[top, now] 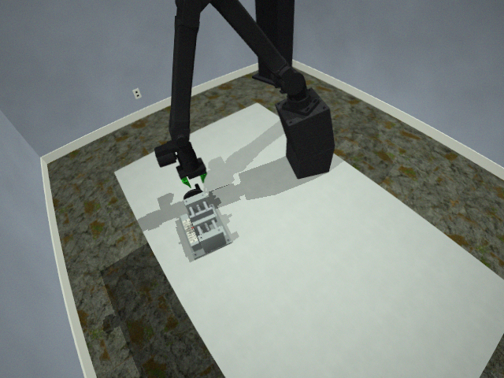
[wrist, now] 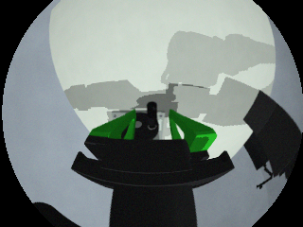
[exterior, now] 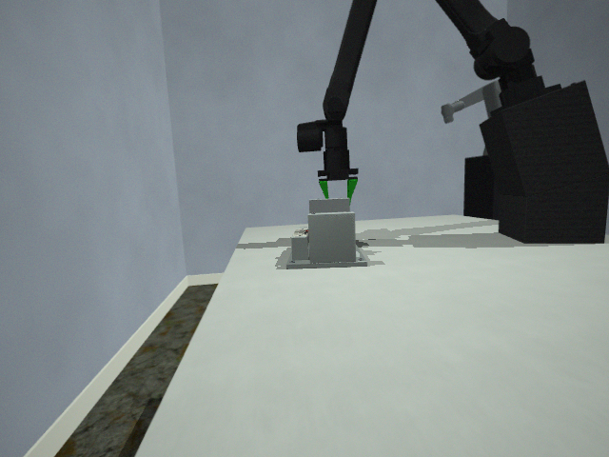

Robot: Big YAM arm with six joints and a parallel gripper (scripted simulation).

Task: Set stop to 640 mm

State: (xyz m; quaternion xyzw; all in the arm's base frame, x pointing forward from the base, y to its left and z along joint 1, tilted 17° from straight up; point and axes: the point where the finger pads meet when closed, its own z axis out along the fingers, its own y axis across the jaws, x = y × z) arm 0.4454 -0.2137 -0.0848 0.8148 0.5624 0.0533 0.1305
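The handwheel lies 20 mm ahead of my hand, 20 mm to the left of it and 20 mm below it.
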